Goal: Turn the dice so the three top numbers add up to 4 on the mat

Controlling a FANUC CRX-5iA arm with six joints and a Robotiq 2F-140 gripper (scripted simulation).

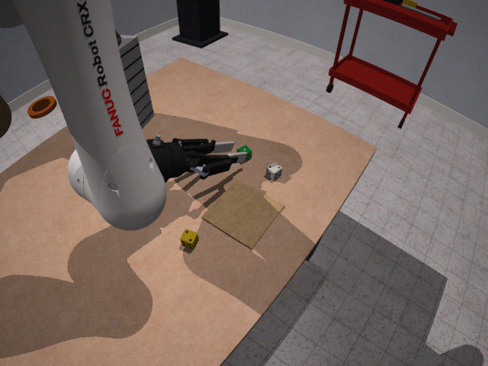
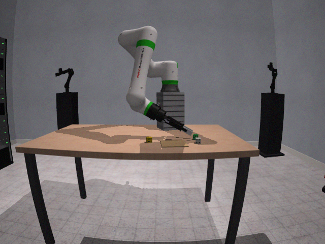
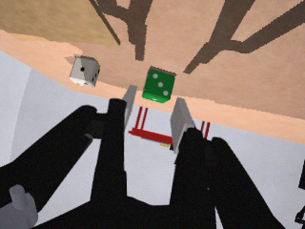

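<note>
Now: hand 10 mm short of the green die, 50 mm to the right of it and 40 mm above it. Also, from my hand: white die: 110 mm ahead, 40 mm to the left, 40 mm below; then yellow die: 60 mm ahead, 230 mm to the right, 40 mm below; then tan mat: 110 mm ahead, 90 mm to the right, 50 mm below.
</note>
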